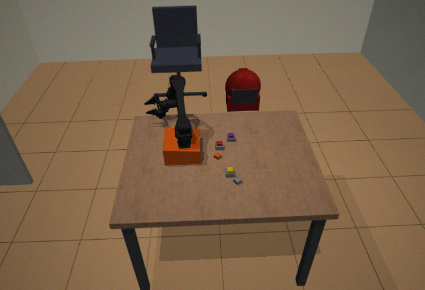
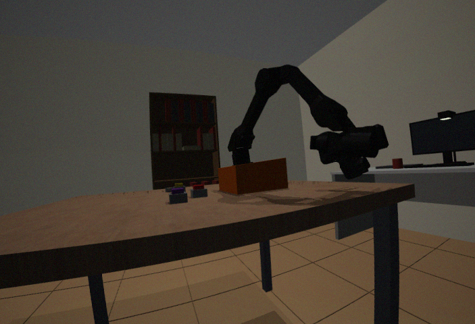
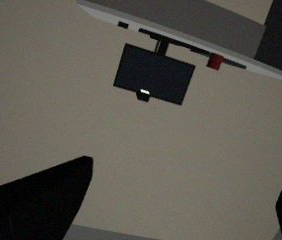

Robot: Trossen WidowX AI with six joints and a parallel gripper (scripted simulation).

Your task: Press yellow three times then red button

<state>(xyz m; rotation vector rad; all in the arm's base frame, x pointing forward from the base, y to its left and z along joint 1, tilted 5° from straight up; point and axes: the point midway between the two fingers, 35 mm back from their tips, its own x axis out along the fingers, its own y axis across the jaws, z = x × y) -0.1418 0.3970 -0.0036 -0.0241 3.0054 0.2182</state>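
Right now my gripper tip is 390 mm short of the yellow button, 590 mm to the left of it and 90 mm above it. The rest, counted from my gripper tip: small orange block: 360 mm ahead, 440 mm to the right, 110 mm below; purple button: 480 mm ahead, 300 mm to the right, 90 mm below; red button: 390 mm ahead, 360 mm to the right, 90 mm below.
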